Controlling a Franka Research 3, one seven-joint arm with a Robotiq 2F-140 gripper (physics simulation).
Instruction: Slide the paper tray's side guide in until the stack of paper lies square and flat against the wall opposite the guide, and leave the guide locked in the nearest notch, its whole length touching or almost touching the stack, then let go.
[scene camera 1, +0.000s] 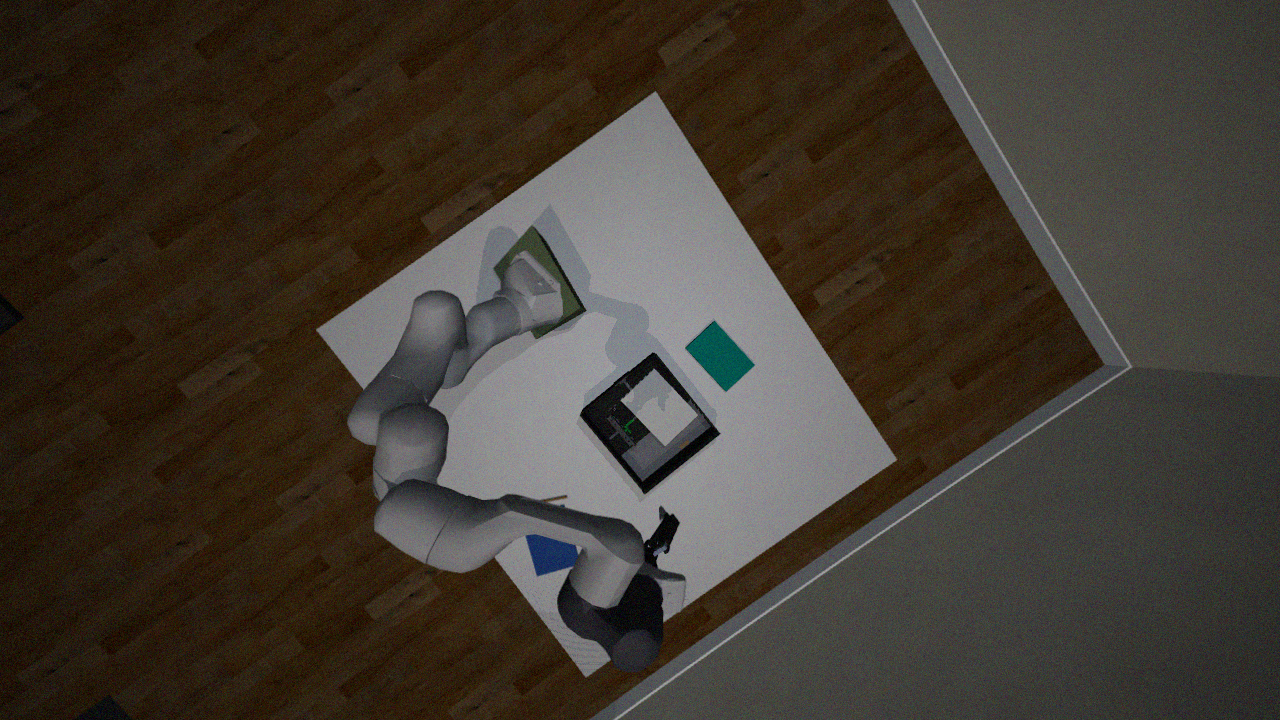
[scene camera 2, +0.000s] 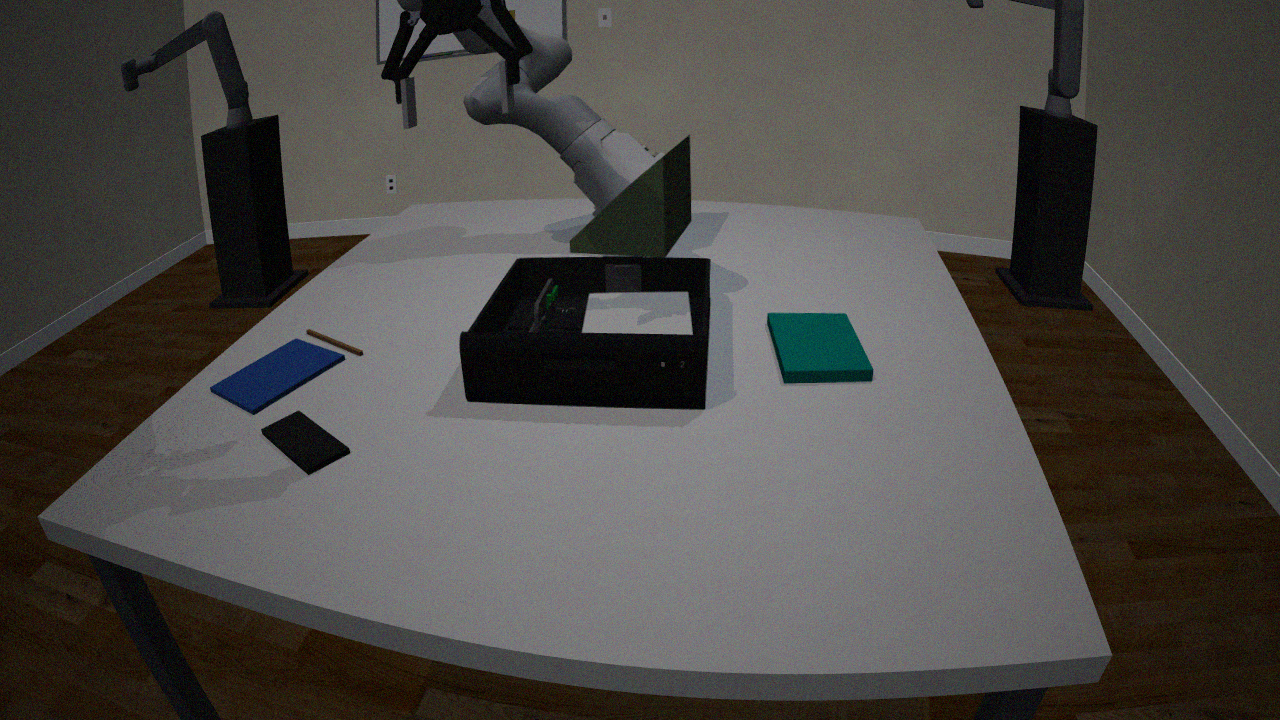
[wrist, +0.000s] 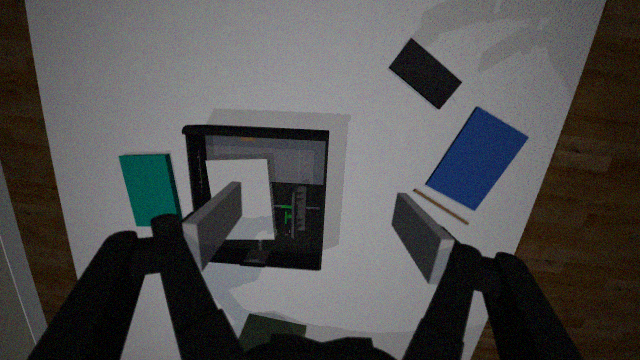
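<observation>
The black paper tray (scene camera 1: 682, 462) (scene camera 2: 581, 376) (wrist: 255, 131) stands open-topped on the table. The white paper stack (scene camera 1: 662, 402) (scene camera 2: 637, 313) (wrist: 255, 195) lies in it near the left wall in the wrist view; one finger covers part of that edge, so I cannot tell whether they touch. The grey upright side guide (scene camera 2: 540, 306) (wrist: 300, 210) stands on the stack's other side, with a visible gap between them. A green part (scene camera 2: 552, 295) (wrist: 287, 216) is on the guide's stack-facing side. My gripper (scene camera 2: 458, 116) (wrist: 318, 204) is open and empty, high above the table.
A teal block (scene camera 1: 719, 356) (scene camera 2: 819, 344) (wrist: 150, 190) lies beside the tray's stack side. A blue book (scene camera 2: 277, 374) (wrist: 477, 159), a black slab (scene camera 2: 305, 441) (wrist: 425, 73) and a brown stick (scene camera 2: 333, 342) (wrist: 441, 206) lie beyond the guide side. A green wedge (scene camera 2: 644, 205) stands behind the tray.
</observation>
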